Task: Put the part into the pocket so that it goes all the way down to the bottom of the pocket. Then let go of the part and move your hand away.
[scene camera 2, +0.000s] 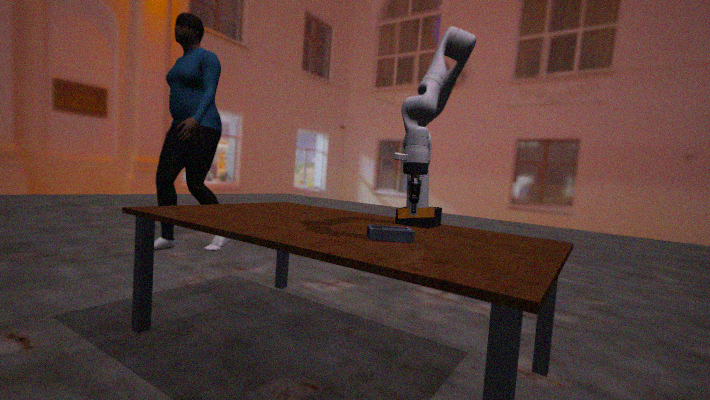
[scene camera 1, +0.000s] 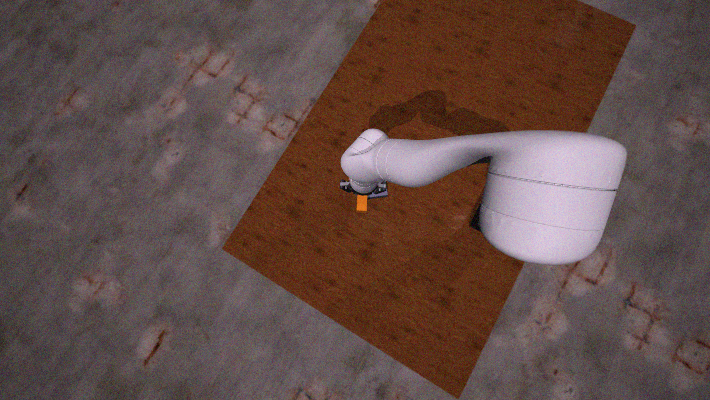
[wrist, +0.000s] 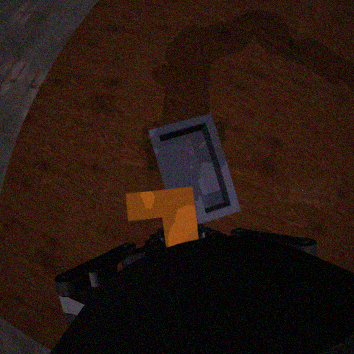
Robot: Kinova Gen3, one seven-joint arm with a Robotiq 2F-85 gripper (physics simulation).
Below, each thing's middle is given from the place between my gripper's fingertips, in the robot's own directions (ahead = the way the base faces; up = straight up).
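Scene:
My hand is 7 cm above the grey-blue pocket block point(scene camera 2: 374, 232), 7 cm to the left of it and 1 cm short of it. The orange L-shaped part point(wrist: 176, 206) is 1 cm above my hand, 1 cm to the left of it and 1 cm ahead of it.

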